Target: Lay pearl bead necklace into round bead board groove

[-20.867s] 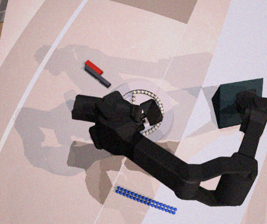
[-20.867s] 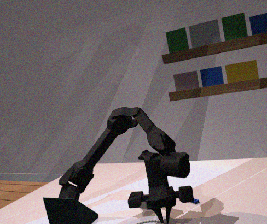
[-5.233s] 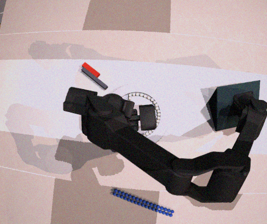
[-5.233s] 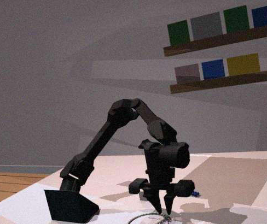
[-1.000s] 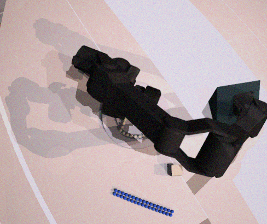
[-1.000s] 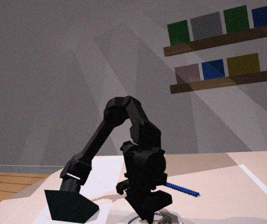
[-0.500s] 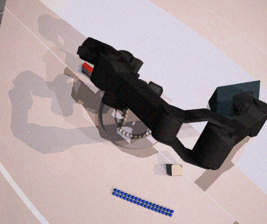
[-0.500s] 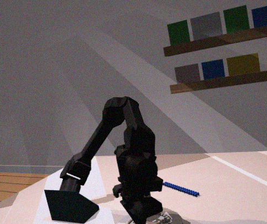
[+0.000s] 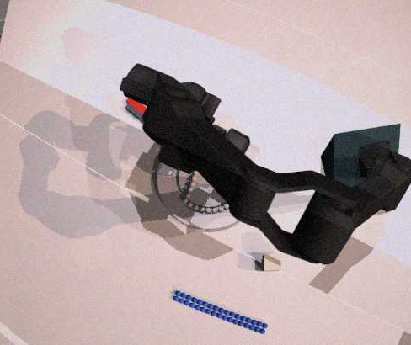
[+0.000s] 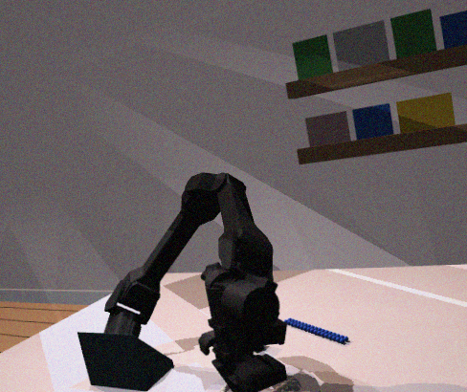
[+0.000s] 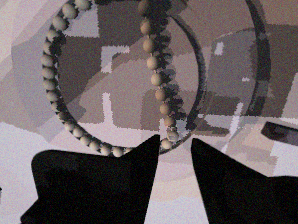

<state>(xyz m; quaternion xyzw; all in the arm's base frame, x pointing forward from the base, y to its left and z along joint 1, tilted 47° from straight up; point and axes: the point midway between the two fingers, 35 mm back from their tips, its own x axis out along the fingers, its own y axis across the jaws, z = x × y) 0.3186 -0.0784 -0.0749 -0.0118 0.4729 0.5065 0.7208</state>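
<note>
The round bead board is 6 cm to the left of my gripper tip, 2 cm below it and 1 cm behind it. The rest, counted from my gripper tip: small beige cube: 24 cm to the left, 9 cm behind, 1 cm below; grey block: 11 cm to the right, 10 cm ahead, 2 cm below.
</note>
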